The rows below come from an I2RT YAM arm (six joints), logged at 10 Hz.
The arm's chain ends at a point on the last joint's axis. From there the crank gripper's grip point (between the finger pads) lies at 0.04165 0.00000 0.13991 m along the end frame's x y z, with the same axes.
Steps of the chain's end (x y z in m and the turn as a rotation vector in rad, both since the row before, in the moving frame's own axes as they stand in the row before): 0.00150, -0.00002, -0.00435, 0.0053, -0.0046, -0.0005; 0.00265, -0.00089, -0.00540, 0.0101, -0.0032, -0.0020; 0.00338, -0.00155, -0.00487, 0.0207, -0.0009, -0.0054; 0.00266, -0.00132, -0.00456, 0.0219, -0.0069, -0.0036; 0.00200, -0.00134, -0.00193, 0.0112, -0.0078, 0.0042; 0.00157, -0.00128, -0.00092, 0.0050, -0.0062, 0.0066
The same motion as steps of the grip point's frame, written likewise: 0.00086, -0.00078, -0.00416, 0.0053, -0.0046, -0.0005; 0.00220, -0.00239, -0.00527, 0.0101, -0.0032, -0.0020; 0.00325, -0.00467, -0.00486, 0.0207, -0.0009, -0.0054; 0.00169, -0.00454, -0.00431, 0.0219, -0.0069, -0.0036; 0.00091, -0.00274, -0.00162, 0.0112, -0.0078, 0.0042; 0.00070, -0.00171, -0.00067, 0.0050, -0.0062, 0.0066
